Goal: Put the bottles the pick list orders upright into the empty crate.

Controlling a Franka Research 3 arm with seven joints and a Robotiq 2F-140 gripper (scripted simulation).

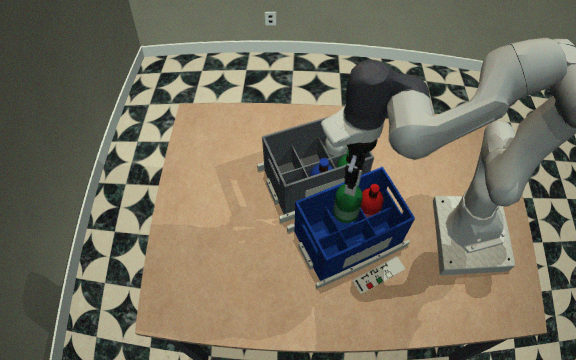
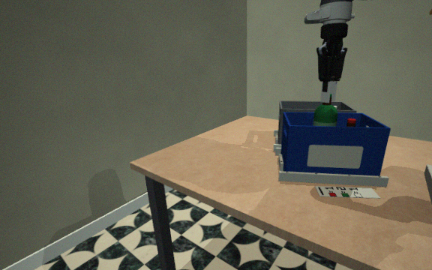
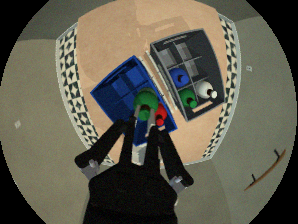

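My gripper is now 170 mm above the blue crate, 40 mm to the right of it and 20 mm past it. Also, from my hand: red bottle: 170 mm below, 80 mm behind, 40 mm to the right; grey crate: 170 mm to the right, 170 mm below, 80 mm ahead; blue bottle: 170 mm below, 120 mm to the right, 70 mm ahead.
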